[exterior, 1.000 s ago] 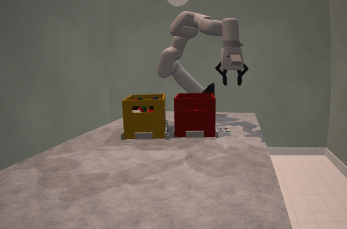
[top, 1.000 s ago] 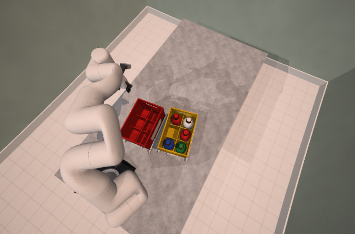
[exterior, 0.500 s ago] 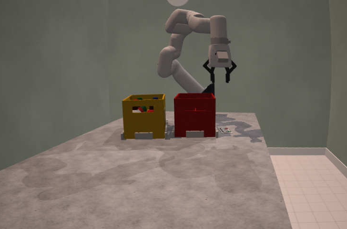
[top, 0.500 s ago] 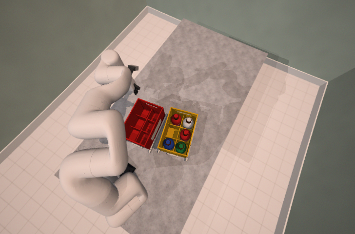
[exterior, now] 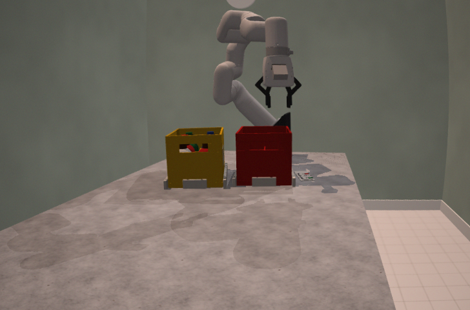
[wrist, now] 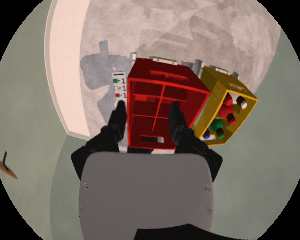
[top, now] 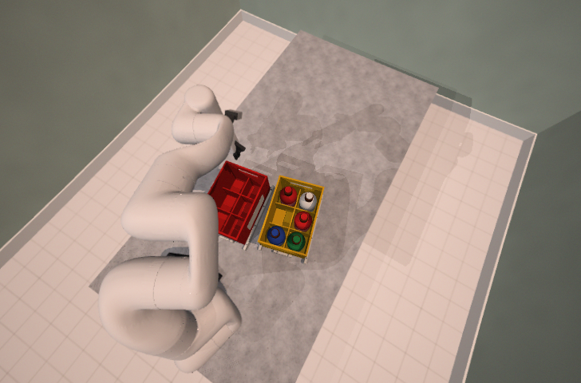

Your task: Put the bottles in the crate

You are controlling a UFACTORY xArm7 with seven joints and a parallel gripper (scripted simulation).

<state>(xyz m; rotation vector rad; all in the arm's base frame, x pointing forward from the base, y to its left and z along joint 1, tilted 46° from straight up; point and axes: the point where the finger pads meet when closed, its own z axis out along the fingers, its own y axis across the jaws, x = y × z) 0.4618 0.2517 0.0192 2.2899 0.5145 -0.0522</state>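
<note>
Right now the green-labelled bottle is 380 mm to the right of my hand, 190 mm below it and 80 mm behind it. From my hand the other things lie so: red crate 190 mm below, 110 mm behind, 90 mm to the right; yellow crate 310 mm to the right, 190 mm below, 10 mm behind; pick list 270 mm below, 160 mm behind, 50 mm to the left.
</note>
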